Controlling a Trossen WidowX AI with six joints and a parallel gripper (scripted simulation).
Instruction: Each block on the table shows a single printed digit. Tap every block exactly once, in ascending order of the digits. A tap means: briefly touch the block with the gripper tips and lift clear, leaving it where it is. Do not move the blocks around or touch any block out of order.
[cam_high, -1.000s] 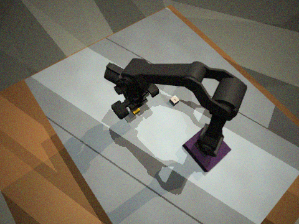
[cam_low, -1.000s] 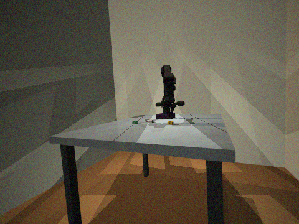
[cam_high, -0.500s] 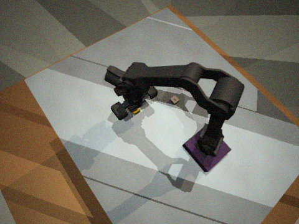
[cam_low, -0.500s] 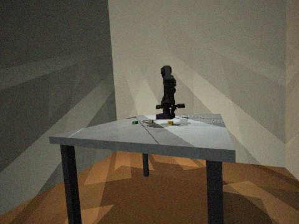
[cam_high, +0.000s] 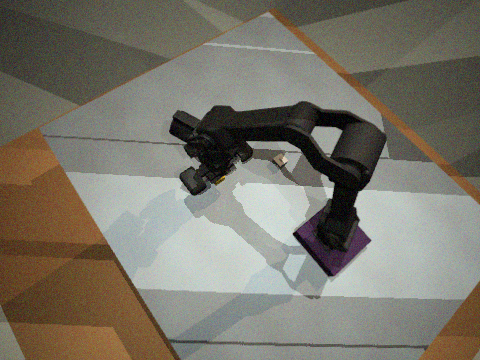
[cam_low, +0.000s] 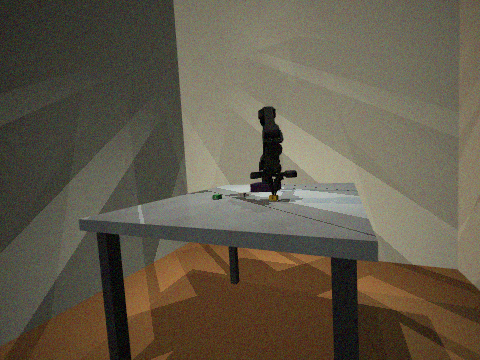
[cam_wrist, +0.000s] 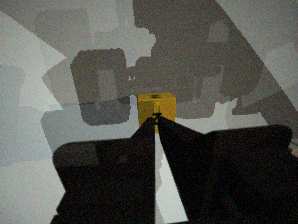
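Right now the yellow block is 1 cm below my gripper tip. The rest, counted from my gripper tip: white block: 5 cm behind, 18 cm to the right, 1 cm below; green block: 1 cm ahead, 28 cm to the right, 1 cm below.
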